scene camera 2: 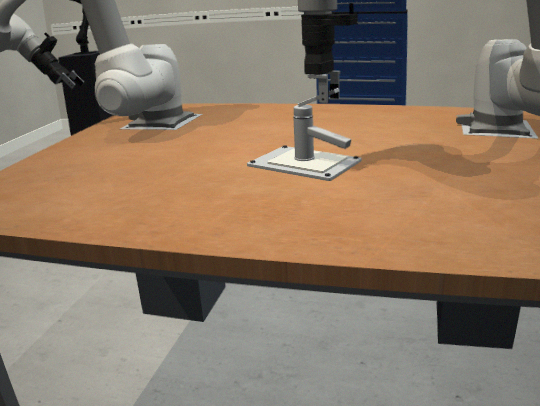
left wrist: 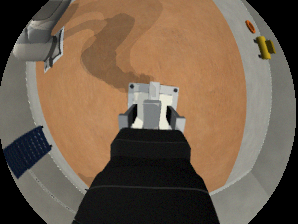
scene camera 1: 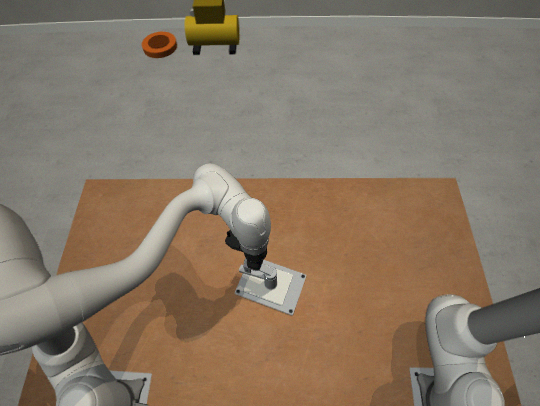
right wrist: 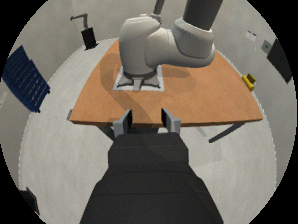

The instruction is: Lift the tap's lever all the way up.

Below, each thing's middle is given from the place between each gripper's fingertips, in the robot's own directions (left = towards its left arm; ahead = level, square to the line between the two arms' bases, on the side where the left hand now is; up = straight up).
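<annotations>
The grey tap [scene camera 2: 303, 157] is 94 cm to the left of my right hand [scene camera 2: 78, 85], 41 cm ahead of it and 4 cm below it. As for the mounting plate [scene camera 2: 261, 162], it is 92 cm to the left of my right hand, 40 cm ahead of it and 15 cm below it.
The mounting plate, counted from my left hand, is 18 cm below it, 7 cm to the right of it and 2 cm behind it. My left gripper [scene camera 2: 329, 100] is 7 cm above the grey tap, 4 cm to the left of the tap and 1 cm past it. Going by their middles, of the things named here the grey tap is the nearest to my left gripper.
</annotations>
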